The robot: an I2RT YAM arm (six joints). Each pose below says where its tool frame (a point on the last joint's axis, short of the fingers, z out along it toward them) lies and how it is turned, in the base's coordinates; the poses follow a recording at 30 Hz.
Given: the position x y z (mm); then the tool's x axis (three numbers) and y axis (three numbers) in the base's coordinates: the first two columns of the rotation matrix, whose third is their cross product.
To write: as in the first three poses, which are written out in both.
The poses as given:
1: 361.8, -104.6, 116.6, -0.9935, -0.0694, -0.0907, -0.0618, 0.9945, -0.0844
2: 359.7, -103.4, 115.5, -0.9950, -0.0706, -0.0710, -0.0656, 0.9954, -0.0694
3: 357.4, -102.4, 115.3, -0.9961, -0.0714, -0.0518, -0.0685, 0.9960, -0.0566
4: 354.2, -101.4, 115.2, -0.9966, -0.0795, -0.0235, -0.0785, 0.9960, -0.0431
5: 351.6, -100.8, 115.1, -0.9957, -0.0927, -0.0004, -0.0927, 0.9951, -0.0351
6: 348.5, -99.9, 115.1, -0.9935, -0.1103, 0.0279, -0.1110, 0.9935, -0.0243
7: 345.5, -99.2, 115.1, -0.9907, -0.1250, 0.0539, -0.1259, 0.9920, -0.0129
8: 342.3, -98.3, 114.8, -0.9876, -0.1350, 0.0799, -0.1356, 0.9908, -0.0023
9: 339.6, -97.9, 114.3, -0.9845, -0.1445, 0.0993, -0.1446, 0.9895, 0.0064
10: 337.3, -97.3, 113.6, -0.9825, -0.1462, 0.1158, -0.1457, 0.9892, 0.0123
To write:
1:
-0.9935, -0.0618, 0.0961, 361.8
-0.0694, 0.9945, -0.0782, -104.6
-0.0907, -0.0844, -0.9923, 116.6
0, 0, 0, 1

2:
-0.9950, -0.0656, 0.0756, 359.7
-0.0706, 0.9954, -0.0644, -103.4
-0.0710, -0.0694, -0.9951, 115.5
0, 0, 0, 1

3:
-0.9961, -0.0685, 0.0556, 357.4
-0.0714, 0.9960, -0.0528, -102.4
-0.0518, -0.0566, -0.9970, 115.3
0, 0, 0, 1

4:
-0.9966, -0.0785, 0.0268, 354.2
-0.0795, 0.9960, -0.0411, -101.4
-0.0235, -0.0431, -0.9989, 115.2
0, 0, 0, 1

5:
-0.9957, -0.0927, 0.0037, 351.6
-0.0927, 0.9951, -0.0349, -100.8
-0.0004, -0.0351, -0.9994, 115.1
0, 0, 0, 1

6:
-0.9935, -0.1110, -0.0250, 348.5
-0.1103, 0.9935, -0.0272, -99.9
0.0279, -0.0243, -0.9993, 115.1
0, 0, 0, 1

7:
-0.9907, -0.1259, -0.0519, 345.5
-0.1250, 0.9920, -0.0196, -99.2
0.0539, -0.0129, -0.9985, 115.1
0, 0, 0, 1

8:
-0.9876, -0.1356, -0.0789, 342.3
-0.1350, 0.9908, -0.0131, -98.3
0.0799, -0.0023, -0.9968, 114.8
0, 0, 0, 1

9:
-0.9845, -0.1446, -0.0992, 339.6
-0.1445, 0.9895, -0.0081, -97.9
0.0993, 0.0064, -0.9951, 114.3
0, 0, 0, 1

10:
-0.9825, -0.1457, -0.1163, 337.3
-0.1462, 0.9892, -0.0048, -97.3
0.1158, 0.0123, -0.9932, 113.6
0, 0, 0, 1

